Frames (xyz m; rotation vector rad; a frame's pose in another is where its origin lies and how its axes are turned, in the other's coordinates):
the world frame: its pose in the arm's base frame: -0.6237 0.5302 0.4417 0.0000 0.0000 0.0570
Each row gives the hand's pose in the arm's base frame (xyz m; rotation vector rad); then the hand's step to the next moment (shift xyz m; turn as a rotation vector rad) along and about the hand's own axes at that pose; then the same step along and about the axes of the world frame.
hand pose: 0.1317 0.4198 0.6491 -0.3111 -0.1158 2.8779
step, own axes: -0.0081 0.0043 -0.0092 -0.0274 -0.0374 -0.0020
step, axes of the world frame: 0.0084 -0.0062 -0.0078 0.0367 0.0274 0.0074
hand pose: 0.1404 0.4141 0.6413 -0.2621 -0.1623 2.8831
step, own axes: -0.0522 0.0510 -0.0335 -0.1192 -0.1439 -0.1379
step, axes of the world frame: 0.0411 -0.0617 -0.0309 0.1796 0.1113 -0.0964
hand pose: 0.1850 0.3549 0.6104 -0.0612 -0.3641 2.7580
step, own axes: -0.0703 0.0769 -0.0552 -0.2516 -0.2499 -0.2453
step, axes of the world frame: 0.0396 -0.0833 -0.0735 0.3532 0.1765 -0.1732
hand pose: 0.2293 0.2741 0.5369 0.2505 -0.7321 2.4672
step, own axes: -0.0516 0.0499 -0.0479 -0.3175 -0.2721 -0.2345
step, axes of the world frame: 0.0124 -0.0327 -0.0789 0.4193 0.1525 -0.1753
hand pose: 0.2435 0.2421 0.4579 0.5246 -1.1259 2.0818
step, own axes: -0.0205 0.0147 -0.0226 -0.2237 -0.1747 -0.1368
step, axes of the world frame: 0.0027 0.0054 -0.0333 0.2817 0.0779 -0.1177
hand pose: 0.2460 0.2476 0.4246 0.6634 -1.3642 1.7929
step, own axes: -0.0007 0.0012 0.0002 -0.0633 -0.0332 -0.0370
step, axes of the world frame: -0.0006 -0.0005 -0.0012 0.0661 0.0191 -0.0418
